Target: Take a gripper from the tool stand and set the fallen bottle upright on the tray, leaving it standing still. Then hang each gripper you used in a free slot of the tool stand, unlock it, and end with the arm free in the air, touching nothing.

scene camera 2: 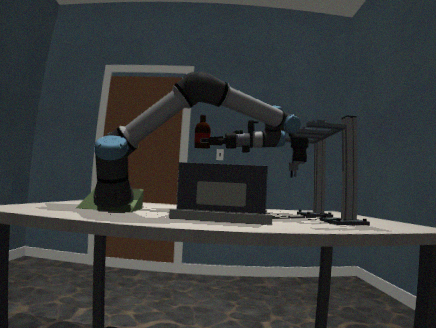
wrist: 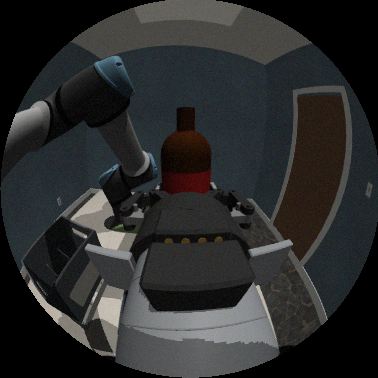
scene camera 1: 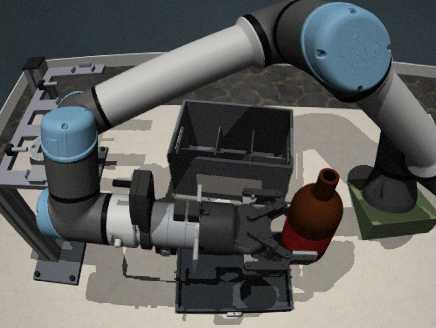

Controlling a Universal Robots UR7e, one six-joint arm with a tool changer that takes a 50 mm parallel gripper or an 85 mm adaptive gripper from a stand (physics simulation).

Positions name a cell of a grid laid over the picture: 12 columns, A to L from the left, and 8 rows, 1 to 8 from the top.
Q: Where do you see a bottle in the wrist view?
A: F4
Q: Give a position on an adaptive gripper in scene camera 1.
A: At F6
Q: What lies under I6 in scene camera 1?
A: A bottle.
